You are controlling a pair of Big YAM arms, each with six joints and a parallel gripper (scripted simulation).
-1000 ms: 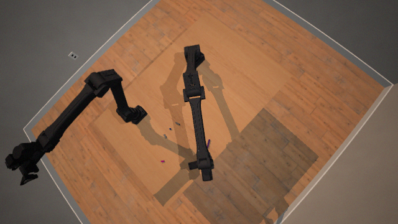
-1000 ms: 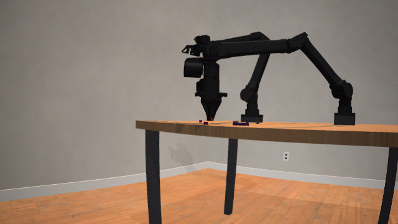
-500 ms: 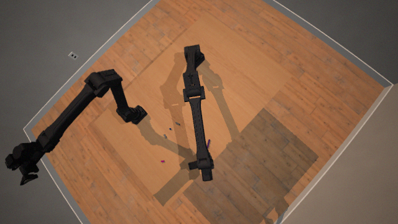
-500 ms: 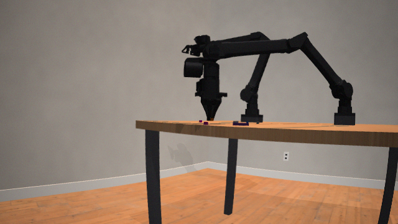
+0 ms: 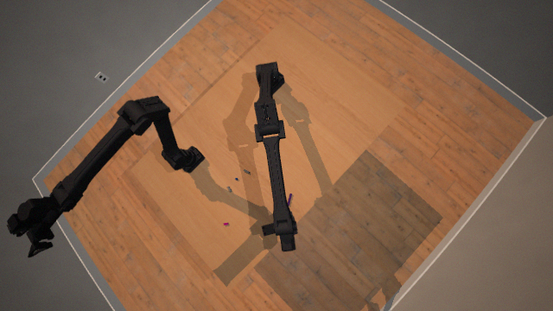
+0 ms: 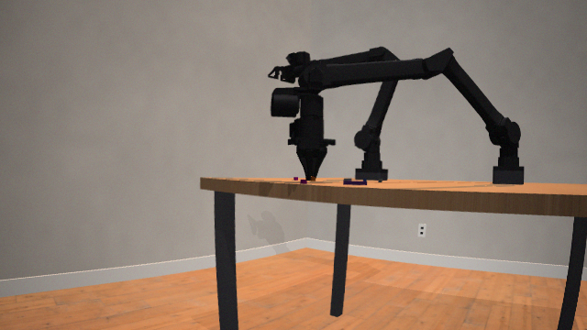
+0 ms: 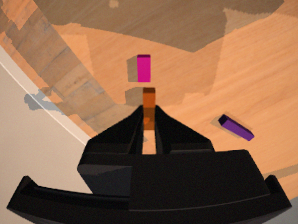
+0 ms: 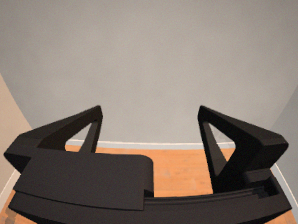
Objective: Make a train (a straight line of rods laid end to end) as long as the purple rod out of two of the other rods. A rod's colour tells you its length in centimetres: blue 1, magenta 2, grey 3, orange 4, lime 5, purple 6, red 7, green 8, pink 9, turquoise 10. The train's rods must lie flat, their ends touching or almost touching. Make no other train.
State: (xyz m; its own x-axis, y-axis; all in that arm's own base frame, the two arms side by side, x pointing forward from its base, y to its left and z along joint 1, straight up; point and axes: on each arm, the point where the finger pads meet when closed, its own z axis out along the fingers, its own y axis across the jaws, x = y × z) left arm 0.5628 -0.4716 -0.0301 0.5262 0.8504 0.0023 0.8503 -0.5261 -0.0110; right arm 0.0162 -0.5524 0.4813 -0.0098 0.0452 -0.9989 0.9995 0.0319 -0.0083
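Now: left hand right at the orange rod. Round my left hand: blue rod (340 mm behind, 40 mm to the right, 10 mm below); purple rod (80 mm behind, 80 mm to the left, 10 mm below); magenta rod (210 mm behind, 230 mm to the right, 10 mm below).
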